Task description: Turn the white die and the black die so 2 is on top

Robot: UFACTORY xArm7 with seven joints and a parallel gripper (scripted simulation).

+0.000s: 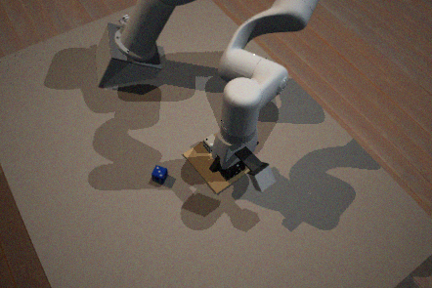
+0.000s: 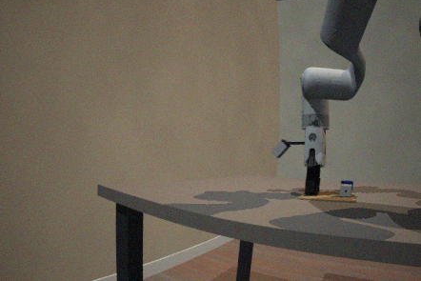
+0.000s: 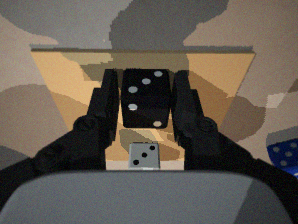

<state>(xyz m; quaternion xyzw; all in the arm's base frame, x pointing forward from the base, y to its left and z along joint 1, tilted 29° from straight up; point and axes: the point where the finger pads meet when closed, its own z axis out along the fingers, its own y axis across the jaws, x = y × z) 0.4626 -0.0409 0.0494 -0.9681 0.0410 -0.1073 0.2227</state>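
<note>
My hand is 10 mm above the black die. Also, from my hand: blue die 150 mm to the right, 100 mm behind, 10 mm below; then white die 90 mm behind, 10 mm below; then tan mat 40 mm behind, 20 mm below.
</note>
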